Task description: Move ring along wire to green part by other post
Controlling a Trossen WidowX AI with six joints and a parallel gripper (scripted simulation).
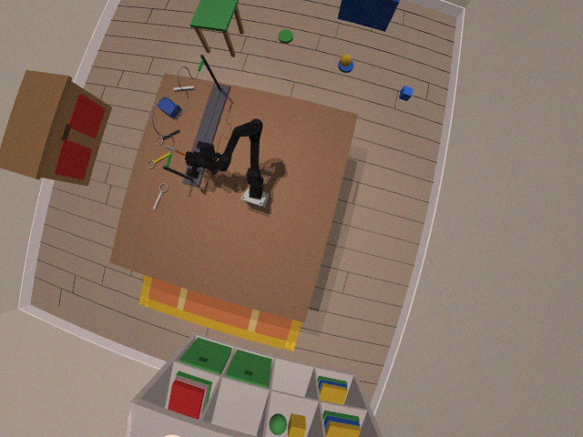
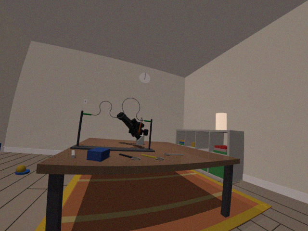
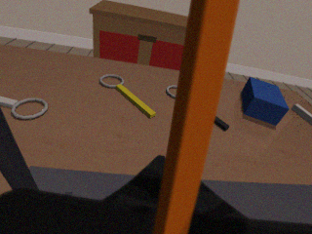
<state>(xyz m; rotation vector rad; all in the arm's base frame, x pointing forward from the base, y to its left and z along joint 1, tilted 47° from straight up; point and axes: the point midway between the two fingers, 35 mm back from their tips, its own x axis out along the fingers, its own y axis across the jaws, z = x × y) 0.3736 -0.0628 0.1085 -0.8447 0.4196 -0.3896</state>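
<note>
Right now my gripper tip is 10 cm below the ring with orange handle and 1 cm to the right of it. The rest, counted from my gripper tip: black-handled ring (27 cm ahead, 13 cm to the right, 13 cm below); then yellow-handled ring (29 cm ahead, 13 cm below, 3 cm to the left); then white-handled ring (23 cm to the left, 21 cm ahead, 13 cm below).
</note>
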